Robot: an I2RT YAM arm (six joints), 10 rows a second.
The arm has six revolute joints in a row. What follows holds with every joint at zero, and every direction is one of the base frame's.
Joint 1 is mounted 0.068 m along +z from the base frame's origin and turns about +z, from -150 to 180 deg.
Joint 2 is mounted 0.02 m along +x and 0.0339 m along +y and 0.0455 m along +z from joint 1 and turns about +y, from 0 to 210 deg.
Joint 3 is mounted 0.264 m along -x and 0.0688 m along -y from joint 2 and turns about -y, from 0 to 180 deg.
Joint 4 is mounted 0.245 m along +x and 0.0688 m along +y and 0.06 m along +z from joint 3 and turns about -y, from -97 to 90 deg.
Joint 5 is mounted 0.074 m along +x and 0.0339 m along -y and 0.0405 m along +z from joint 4 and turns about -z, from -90 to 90 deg.
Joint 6 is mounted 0.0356 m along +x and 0.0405 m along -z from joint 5 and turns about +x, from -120 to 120 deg.
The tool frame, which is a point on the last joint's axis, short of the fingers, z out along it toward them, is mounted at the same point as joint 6; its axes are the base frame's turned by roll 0, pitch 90 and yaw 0 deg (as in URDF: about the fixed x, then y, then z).
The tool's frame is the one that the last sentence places.
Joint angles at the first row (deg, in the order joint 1, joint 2, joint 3, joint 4, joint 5, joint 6):
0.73, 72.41, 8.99, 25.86, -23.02, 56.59
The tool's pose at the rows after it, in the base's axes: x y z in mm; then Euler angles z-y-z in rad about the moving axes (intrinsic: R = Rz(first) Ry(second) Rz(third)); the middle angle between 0 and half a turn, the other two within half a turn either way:
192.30 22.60 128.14 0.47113 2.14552 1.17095
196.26 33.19 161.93 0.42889 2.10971 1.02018
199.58 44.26 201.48 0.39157 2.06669 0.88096
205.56 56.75 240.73 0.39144 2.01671 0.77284
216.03 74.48 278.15 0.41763 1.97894 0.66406
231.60 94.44 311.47 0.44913 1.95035 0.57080
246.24 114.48 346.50 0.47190 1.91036 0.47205
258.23 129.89 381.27 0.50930 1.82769 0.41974
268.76 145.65 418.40 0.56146 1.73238 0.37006
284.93 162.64 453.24 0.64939 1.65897 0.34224
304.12 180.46 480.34 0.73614 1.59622 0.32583
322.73 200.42 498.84 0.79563 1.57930 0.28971
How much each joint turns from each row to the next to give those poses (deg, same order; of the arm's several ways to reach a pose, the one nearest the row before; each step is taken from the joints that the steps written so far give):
2.39, -5.79, 2.84, -6.38, 3.16, -3.03
3.81, -7.14, 5.12, -9.06, 4.78, -4.38
3.79, -4.59, 6.82, -8.22, 4.79, -4.34
3.48, -0.67, 7.70, -5.23, 2.87, -4.13
4.01, 2.78, 8.78, -3.72, 2.17, -4.94
3.43, 5.04, 9.27, -2.52, 1.45, -4.58
3.00, 5.08, 9.83, -2.42, 1.54, -4.94
1.73, 4.10, 8.55, 0.28, -0.46, -2.92
1.60, 4.39, 9.32, 0.52, -1.42, -2.80
0.84, 6.31, 11.38, -0.89, -4.22, -1.67
0.60, 7.18, 11.51, -0.73, -4.40, -0.52
1.03, 7.84, 12.57, -3.74, -2.39, -1.87

